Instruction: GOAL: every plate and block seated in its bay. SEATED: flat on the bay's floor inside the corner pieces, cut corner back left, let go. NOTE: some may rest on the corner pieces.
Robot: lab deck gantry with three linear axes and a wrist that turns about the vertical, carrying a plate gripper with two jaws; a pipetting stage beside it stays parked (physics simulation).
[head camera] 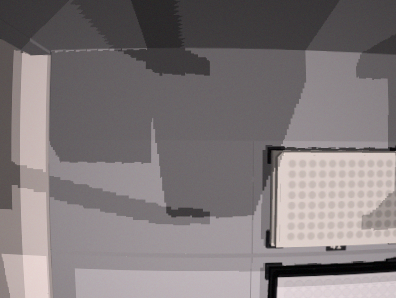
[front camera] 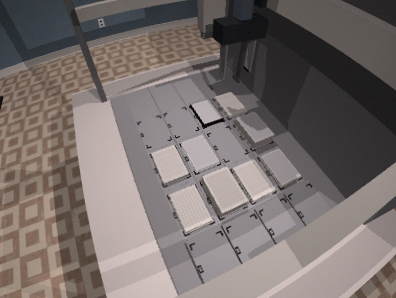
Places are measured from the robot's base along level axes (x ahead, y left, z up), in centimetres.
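Where they show: gripper, between the fingertips: (front camera: 234, 72); robot's base, origin of its link: (front camera: 138, 123).
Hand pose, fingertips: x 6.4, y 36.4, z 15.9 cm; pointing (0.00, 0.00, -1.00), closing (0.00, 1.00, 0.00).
Each offset is from my fingertips to the top centre of the thing.
My gripper (front camera: 236, 75) is open and empty above the deck's far end; it does not show in the head view. A cream plate @[dx +0.0, dy +0.0, dz -14.5 cm] (front camera: 230, 104) (head camera: 335, 197) lies within its bay's corner pieces, cut corner back left. Beside it is a black-framed plate @[dx +0.0, dy -10.7, dz -14.5 cm] (front camera: 206, 112) (head camera: 340, 290). A tall block @[dx +16.4, dy +0.0, dz -11.7 cm] (front camera: 254, 129) stands in the back row, and a light plate @[dx +32.8, dy +0.0, dz -14.5 cm] (front camera: 281, 167) lies nearer. A cream plate @[dx +32.8, dy -10.7, dz -14.5 cm] (front camera: 253, 180), a thick block @[dx +32.8, dy -21.4, dz -11.7 cm] (front camera: 225, 191) and a gridded plate @[dx +32.8, dy -32.1, dz -14.5 cm] (front camera: 190, 209) lie across the nearer bays. A pale plate @[dx +16.4, dy -21.4, dz -14.5 cm] (front camera: 199, 153) and a cream plate @[dx +16.4, dy -32.1, dz -14.5 cm] (front camera: 170, 165) lie mid-deck. Exact seating is too small to tell.
Black corner pieces mark unoccupied bays at the near end, at the far left and in front of the tall block. The parked pipetting stage (front camera: 209, 17) hangs beside the gantry. A pale rim (front camera: 87, 165) (head camera: 35, 100) borders the deck, and a dark wall (front camera: 320, 110) stands behind it.
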